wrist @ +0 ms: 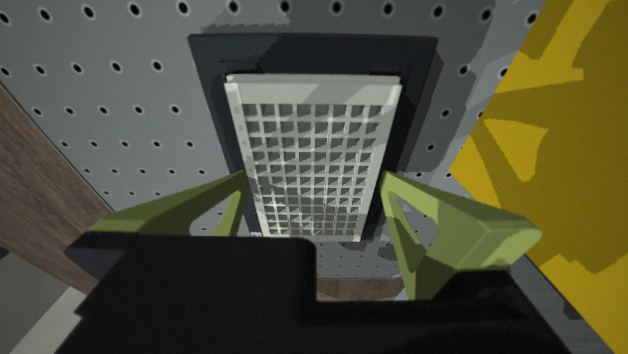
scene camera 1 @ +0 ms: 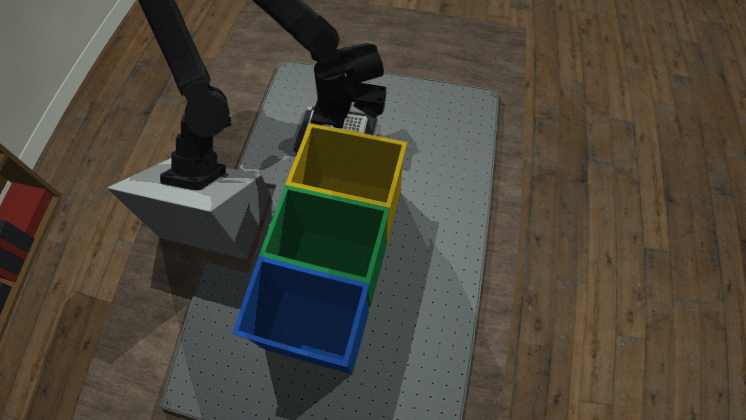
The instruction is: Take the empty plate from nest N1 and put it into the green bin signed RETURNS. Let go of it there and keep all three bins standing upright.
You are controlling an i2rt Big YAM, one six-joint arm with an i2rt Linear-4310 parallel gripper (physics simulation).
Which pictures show the blue bin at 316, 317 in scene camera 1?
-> Scene camera 1 only.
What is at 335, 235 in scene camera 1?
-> A green bin.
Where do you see a yellow bin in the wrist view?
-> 543, 147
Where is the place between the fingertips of my gripper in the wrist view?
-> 314, 177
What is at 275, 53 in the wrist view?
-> A dark nest.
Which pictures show the yellow bin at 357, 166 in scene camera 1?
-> The wrist view and scene camera 1: all of them.
